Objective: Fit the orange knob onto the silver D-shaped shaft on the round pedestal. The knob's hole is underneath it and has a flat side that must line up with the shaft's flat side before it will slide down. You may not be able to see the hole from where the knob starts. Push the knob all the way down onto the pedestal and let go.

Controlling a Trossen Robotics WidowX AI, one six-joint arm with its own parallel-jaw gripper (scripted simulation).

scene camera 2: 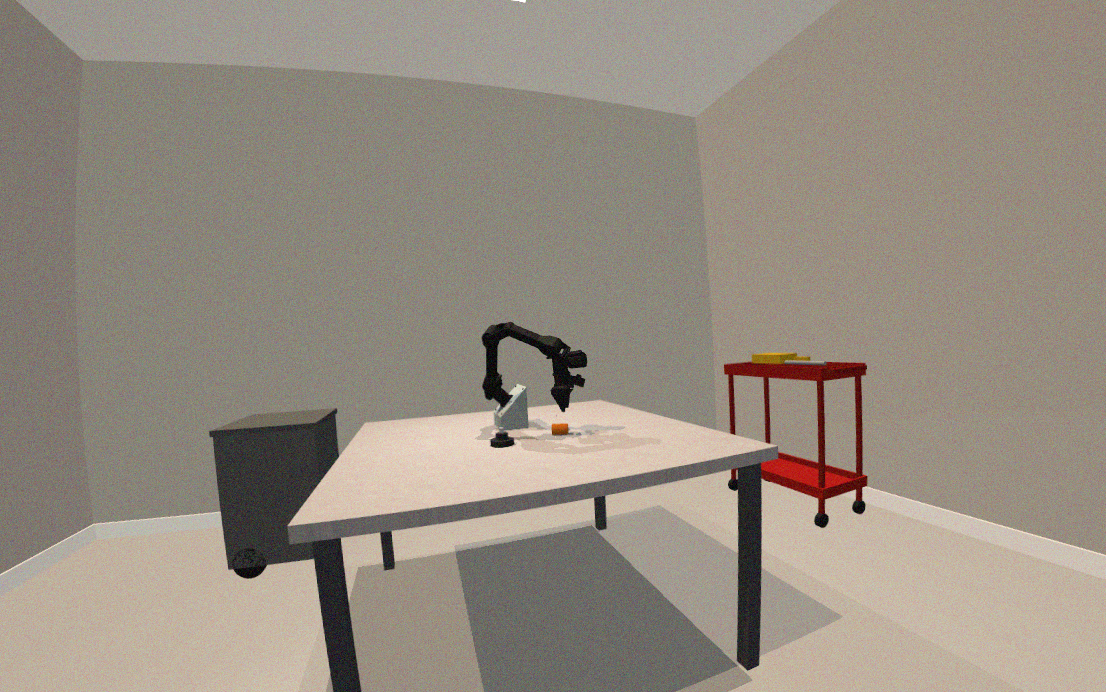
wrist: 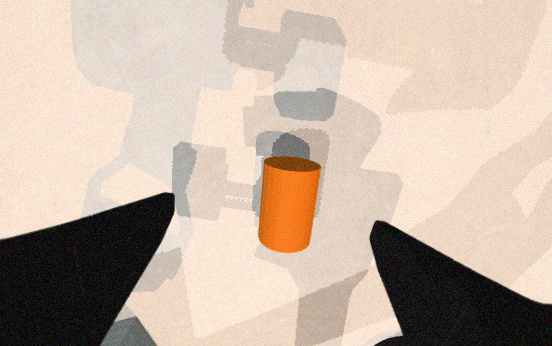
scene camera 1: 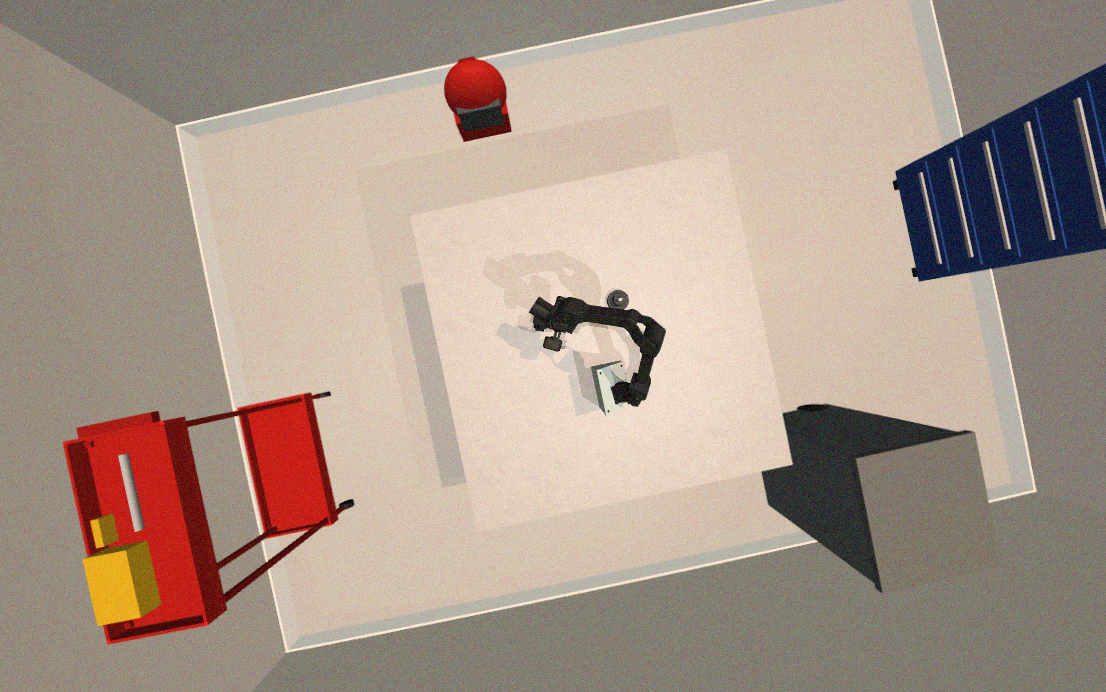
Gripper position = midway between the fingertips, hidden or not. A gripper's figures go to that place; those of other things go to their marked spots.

The gripper (wrist: 275, 216) is 11 cm from the lens. An orange knob (wrist: 289, 186) is 16 cm from the lens.
